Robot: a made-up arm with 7 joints.
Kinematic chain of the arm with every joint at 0, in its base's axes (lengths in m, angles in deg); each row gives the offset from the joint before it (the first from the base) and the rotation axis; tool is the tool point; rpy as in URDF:
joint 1: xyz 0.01 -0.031 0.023 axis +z
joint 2: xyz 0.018 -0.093 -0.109 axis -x
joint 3: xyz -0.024 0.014 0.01 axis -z
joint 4: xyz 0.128 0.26 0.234 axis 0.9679 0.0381 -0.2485
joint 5: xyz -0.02 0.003 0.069 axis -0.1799 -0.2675 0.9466
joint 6: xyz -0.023 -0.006 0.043 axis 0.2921 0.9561 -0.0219
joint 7: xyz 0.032 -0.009 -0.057 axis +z
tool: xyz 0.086 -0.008 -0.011 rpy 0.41 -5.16 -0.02
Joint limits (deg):
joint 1: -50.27..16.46
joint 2: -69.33..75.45
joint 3: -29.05..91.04
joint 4: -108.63..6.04
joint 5: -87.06..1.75
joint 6: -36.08..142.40
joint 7: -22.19..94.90
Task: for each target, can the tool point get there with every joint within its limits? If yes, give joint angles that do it. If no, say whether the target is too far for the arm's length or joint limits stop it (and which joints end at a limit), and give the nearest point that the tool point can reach.
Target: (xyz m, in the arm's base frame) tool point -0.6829 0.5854 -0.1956
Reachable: no: too far | nearest point -0.2747 0.3471 -0.1528 | short by 0.475 m
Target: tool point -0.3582 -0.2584 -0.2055
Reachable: no: joint limits stop it (at a limit: joint 1, joint 2, joint 3, joint 4, joint 6) | nearest point -0.2520 -0.4129 -0.1041 | short by 0.213 m
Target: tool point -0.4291 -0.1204 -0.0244
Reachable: no: joint limits stop it (at a limit: joint 2, joint 3, joint 4, joint 5) | nearest point -0.2883 -0.0917 0.2016 | short by 0.268 m
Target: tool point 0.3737 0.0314 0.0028
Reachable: yes | joints -8.19 49.71 58.67 -61.00 -22.71 0.68 79.31
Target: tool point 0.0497 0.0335 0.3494
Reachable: yes | joints -1.58 -44.28 -1.38 -48.86 -65.30 116.63 -1.14
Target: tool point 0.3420 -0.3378 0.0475
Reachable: yes | joints 10.23 -53.49 61.92 -11.48 -32.80 -6.96 8.51
